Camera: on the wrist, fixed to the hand. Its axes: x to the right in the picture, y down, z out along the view.
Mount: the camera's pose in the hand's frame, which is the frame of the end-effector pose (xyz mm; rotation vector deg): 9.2 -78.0 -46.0 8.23 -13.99 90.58
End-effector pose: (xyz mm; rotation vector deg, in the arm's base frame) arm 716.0 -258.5 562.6 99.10 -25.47 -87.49
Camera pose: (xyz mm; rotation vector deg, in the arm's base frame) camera 744.1 -200.4 498.4 40.33 -89.63 -27.08
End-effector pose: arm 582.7 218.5 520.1 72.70 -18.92 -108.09
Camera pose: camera 583.4 270.7 445.6 25.06 -67.26 -34.42
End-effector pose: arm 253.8 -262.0 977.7 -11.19 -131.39 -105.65
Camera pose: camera 230.6 -324.0 915.2 -93.88 -77.50 -43.97
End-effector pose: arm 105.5 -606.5 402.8 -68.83 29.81 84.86
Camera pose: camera 195.8 -617.3 399.0 16.69 -88.35 -155.35
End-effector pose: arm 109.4 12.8 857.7 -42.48 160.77 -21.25
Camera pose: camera 124.6 -48.9 922.8 75.63 125.79 -6.91
